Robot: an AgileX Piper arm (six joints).
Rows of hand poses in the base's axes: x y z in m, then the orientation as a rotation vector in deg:
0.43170, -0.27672, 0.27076, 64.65, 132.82, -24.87
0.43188, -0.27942, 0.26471, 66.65, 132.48, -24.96
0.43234, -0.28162, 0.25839, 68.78, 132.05, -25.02
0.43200, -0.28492, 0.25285, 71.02, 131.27, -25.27
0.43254, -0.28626, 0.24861, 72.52, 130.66, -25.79
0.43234, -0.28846, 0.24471, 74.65, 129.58, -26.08
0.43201, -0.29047, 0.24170, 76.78, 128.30, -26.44
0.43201, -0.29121, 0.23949, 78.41, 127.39, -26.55
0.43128, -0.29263, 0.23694, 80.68, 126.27, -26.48
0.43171, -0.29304, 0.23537, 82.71, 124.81, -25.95
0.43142, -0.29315, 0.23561, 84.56, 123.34, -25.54
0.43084, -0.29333, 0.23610, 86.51, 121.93, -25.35
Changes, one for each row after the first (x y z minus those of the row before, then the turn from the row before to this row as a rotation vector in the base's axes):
0.00018, -0.00270, -0.00605, 0.49, 0.15, -1.46
0.00046, -0.00220, -0.00632, 0.52, 0.11, -1.56
-0.00034, -0.00330, -0.00554, 0.31, -0.04, -1.74
0.00054, -0.00134, -0.00424, -0.02, 0.08, -1.26
-0.00020, -0.00220, -0.00390, 0.14, -0.24, -1.74
-0.00033, -0.00201, -0.00301, 0.02, -0.34, -1.81
0.00000, -0.00074, -0.00221, 0.15, -0.26, -1.34
-0.00073, -0.00142, -0.00255, 0.41, -0.34, -1.78
0.00043, -0.00041, -0.00157, 0.40, -0.85, -1.62
-0.00029, -0.00011, 0.00024, 0.28, -0.81, -1.54
-0.00058, -0.00018, 0.00049, 0.26, -0.61, -1.64

